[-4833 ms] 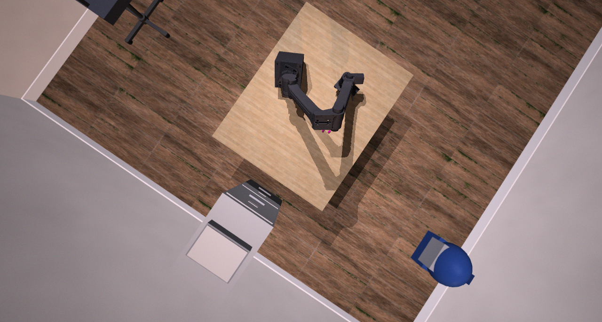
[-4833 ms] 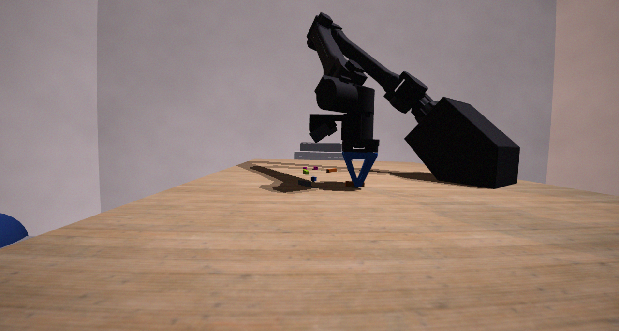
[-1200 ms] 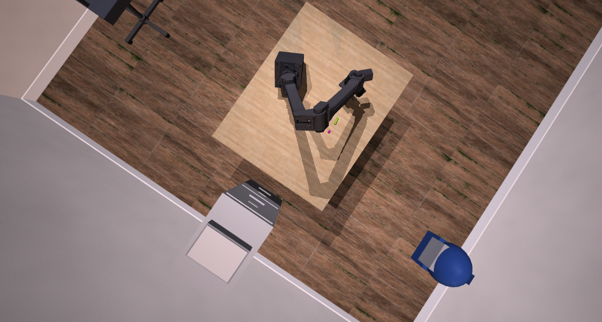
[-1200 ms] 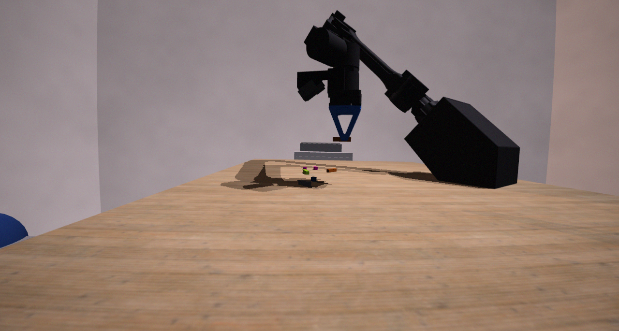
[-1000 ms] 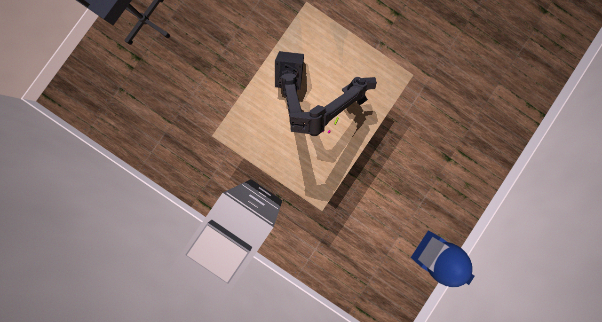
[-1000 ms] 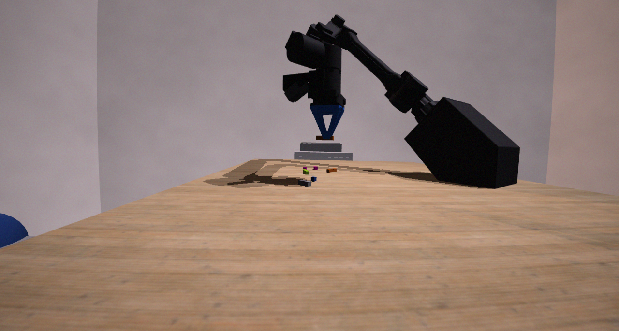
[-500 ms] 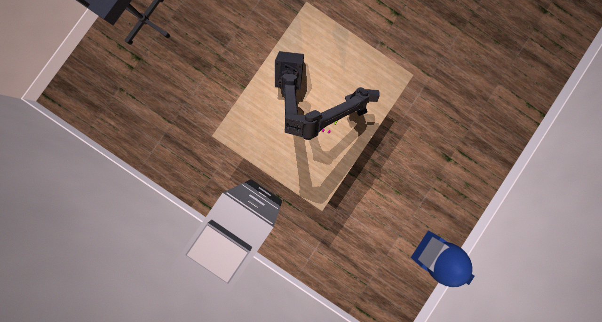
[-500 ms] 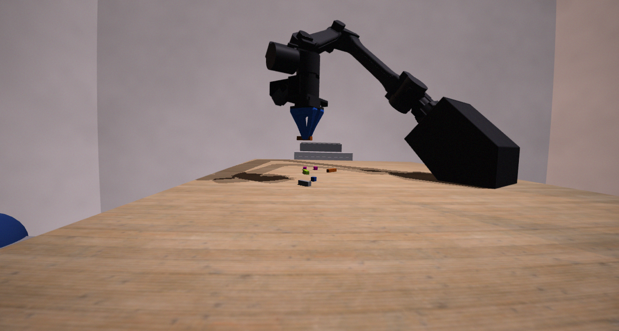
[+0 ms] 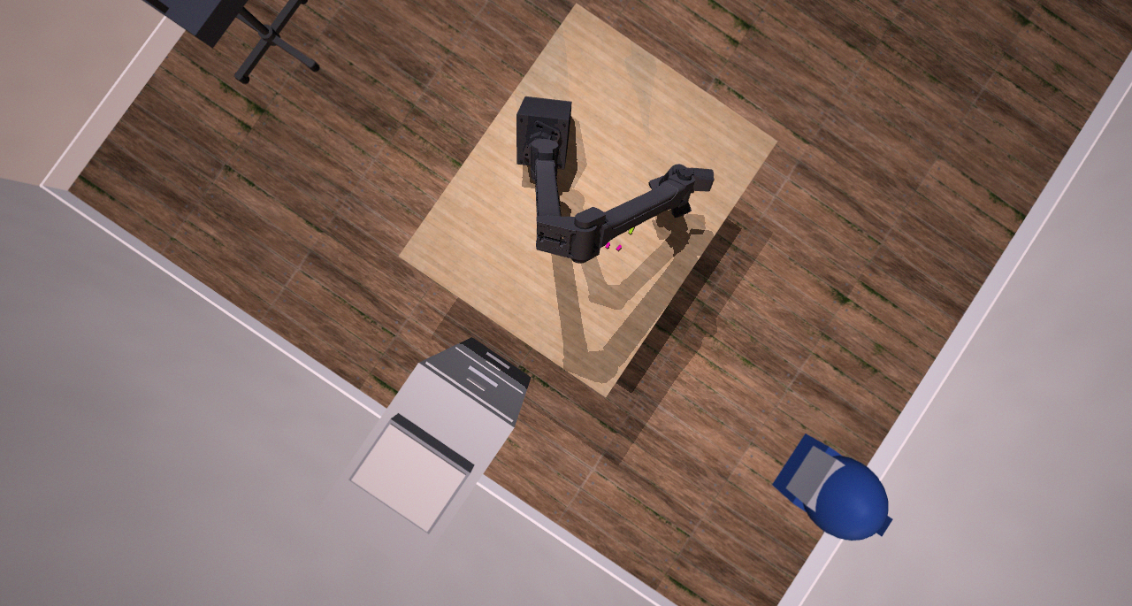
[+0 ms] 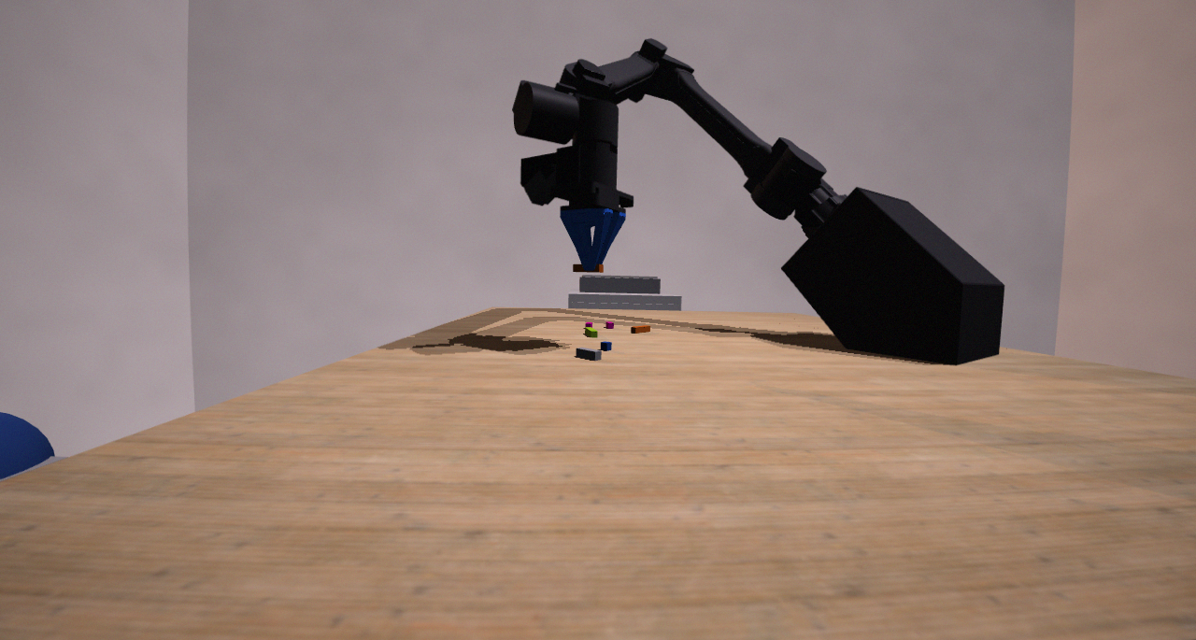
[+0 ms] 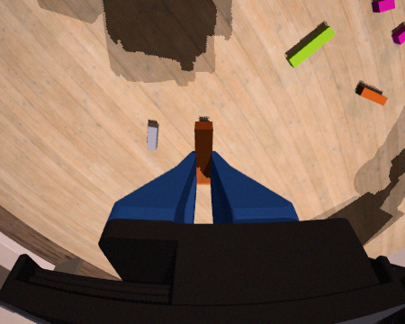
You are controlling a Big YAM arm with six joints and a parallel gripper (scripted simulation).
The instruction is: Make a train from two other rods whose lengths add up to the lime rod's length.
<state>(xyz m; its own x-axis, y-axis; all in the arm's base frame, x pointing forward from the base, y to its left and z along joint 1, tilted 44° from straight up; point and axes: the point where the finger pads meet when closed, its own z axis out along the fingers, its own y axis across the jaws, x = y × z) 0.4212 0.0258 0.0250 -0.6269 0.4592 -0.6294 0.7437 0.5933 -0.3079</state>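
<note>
Now: hand 10 cm above the blue rod, 2 cm to the right of it and 2 cm past it. The rest, counted from my hand: grey rod (10 cm below, 7 cm to the left, 2 cm ahead); then lime rod (11 cm to the right, 10 cm below, 3 cm behind).
</note>
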